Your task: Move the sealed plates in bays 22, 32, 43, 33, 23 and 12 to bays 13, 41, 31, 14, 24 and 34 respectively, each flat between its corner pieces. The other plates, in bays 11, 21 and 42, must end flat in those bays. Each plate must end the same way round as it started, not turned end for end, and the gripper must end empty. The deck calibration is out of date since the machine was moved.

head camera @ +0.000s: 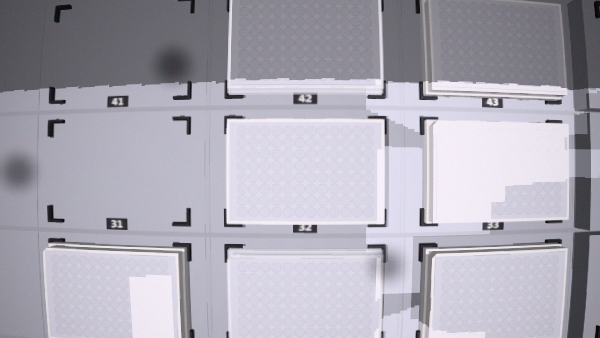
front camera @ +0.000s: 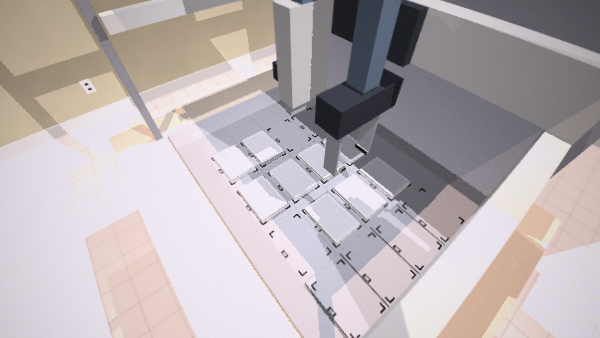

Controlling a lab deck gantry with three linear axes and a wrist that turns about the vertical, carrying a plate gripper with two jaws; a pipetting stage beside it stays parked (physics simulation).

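Frame: origin at the robot's base, x ahead, y left, z up, level; millimetres.
Where they show: gripper, fingertip midpoint: (front camera: 346,160); robot's base, origin of the base link: (front camera: 212,158).
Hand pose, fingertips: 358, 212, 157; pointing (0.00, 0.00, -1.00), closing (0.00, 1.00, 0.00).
Note:
Each offset is from my fingertips to the top centre of the thing, as dx, dy, dz. "*": to the spot under its first point.
The gripper (front camera: 346,161) is open and holds no plate. Its jaws hang over the deck around bays 32 and 42; they do not show in the head view. Sealed plates lie in bay 32 {* -144, +38, -143} (front camera: 315,157) (head camera: 305,172), bay 33 {* +41, +43, -143} (front camera: 360,195) (head camera: 475,160), bay 43 {* +40, +148, -143} (front camera: 384,176) (head camera: 500,50), bay 22 {* -125, -63, -143} (front camera: 293,177) (head camera: 305,300), bay 23 {* +40, -66, -143} (front camera: 331,217) (head camera: 490,295) and bay 12 {* -123, -172, -143} (front camera: 262,197). The other plates are in bay 42 {* -127, +144, -143} (head camera: 305,45), bay 21 {* -287, -64, -143} (front camera: 262,146) (head camera: 100,300) and bay 11 {* -286, -172, -143} (front camera: 233,162). Bays 41 {* -290, +147, -157} (head camera: 120,55) and 31 {* -287, +45, -157} (head camera: 120,170) hold no plate.
The pale column of the pipetting stage (front camera: 299,55) stands behind the gripper at the far end. Black corner pieces mark the bays. A grey wall (front camera: 500,60) runs along the back of the deck, and a pale wall (front camera: 480,220) along the right. Dark blurred spots lie over the head view.

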